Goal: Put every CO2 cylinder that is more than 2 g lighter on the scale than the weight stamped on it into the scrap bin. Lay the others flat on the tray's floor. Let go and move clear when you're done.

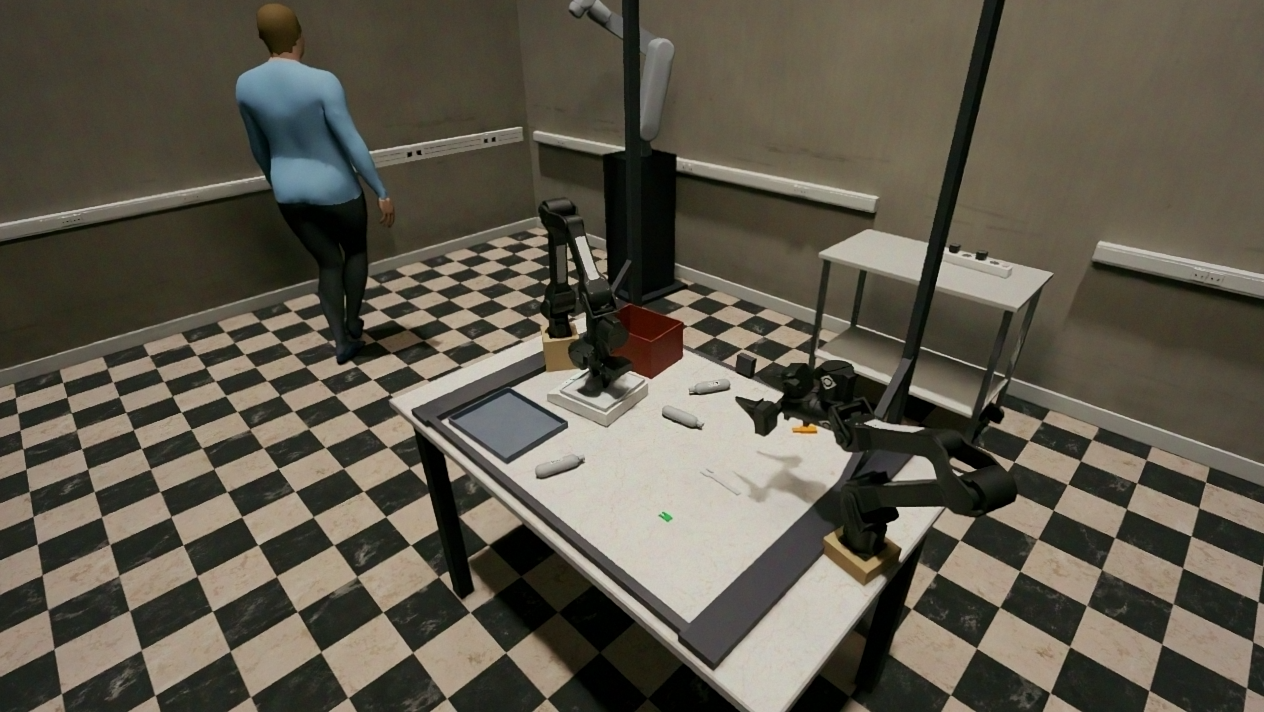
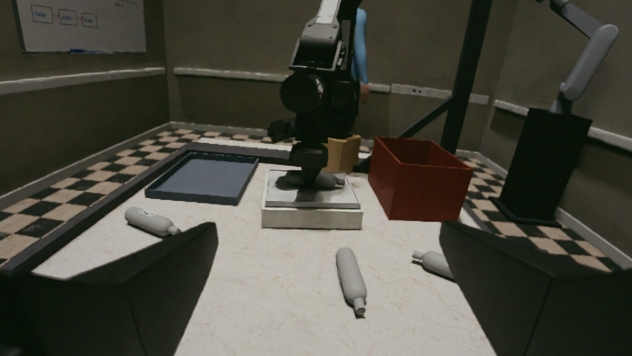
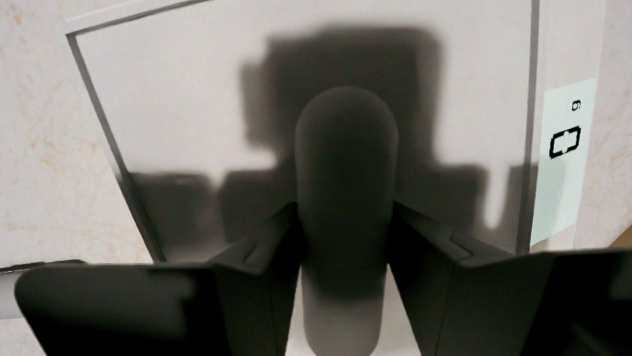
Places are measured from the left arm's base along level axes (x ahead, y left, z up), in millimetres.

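Pixels of known places: left gripper, between the fingertips: (image 1: 748,387) (image 2: 329,232); right gripper, between the fingertips: (image 1: 601,385) (image 2: 308,185) (image 3: 340,212); left arm's base, origin of its link: (image 1: 862,543); right arm's base, origin of its link: (image 1: 559,332) (image 2: 336,135).
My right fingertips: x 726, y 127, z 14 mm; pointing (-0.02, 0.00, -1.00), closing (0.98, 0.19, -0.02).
Ahead of a thing's pixels: the offset from my right fingertips to its middle. "*": to the spot under its first point.
My right gripper (image 1: 604,385) (image 2: 308,185) (image 3: 340,212) is shut on a grey CO2 cylinder @[12 mm right, 3 mm ahead, 15 mm up] (image 2: 330,181) (image 3: 346,150), held level over the pan of the white scale @[2 mm left, 17 mm ahead, 23 mm down] (image 1: 574,408) (image 2: 310,219) (image 3: 150,100). The scale display @[* 30 mm left, 94 mm ahead, 16 mm down] (image 3: 564,165) shows 0 g. My left gripper (image 1: 751,390) (image 2: 329,232) is open and empty, above the table at the right. One cylinder @[220 mm left, 182 mm back, 34 mm down] (image 1: 559,466) (image 2: 150,221) lies near the tray @[250 mm left, 42 mm ahead, 39 mm down] (image 1: 508,424) (image 2: 205,177). A second @[117 mm right, 195 mm back, 35 mm down] (image 1: 681,417) (image 2: 351,277) lies beyond the scale; a third @[262 mm right, 127 mm back, 34 mm down] (image 1: 709,387) (image 2: 435,264) lies near the red scrap bin @[211 mm right, 129 mm ahead, 11 mm up] (image 1: 658,346) (image 2: 425,192). Their stamps are unreadable.
An orange piece @[336 mm right, 396 mm back, 45 mm down] (image 1: 804,429) lies behind the left gripper. A thin pale forked strip @[50 mm right, 419 mm back, 48 mm down] (image 1: 720,481) and a small green piece @[113 mm left, 435 mm back, 47 mm down] (image 1: 665,516) lie on the table. Dark posts (image 1: 631,159) (image 2: 465,75) rise at the table's edge. A person (image 1: 296,132) stands beyond the table.
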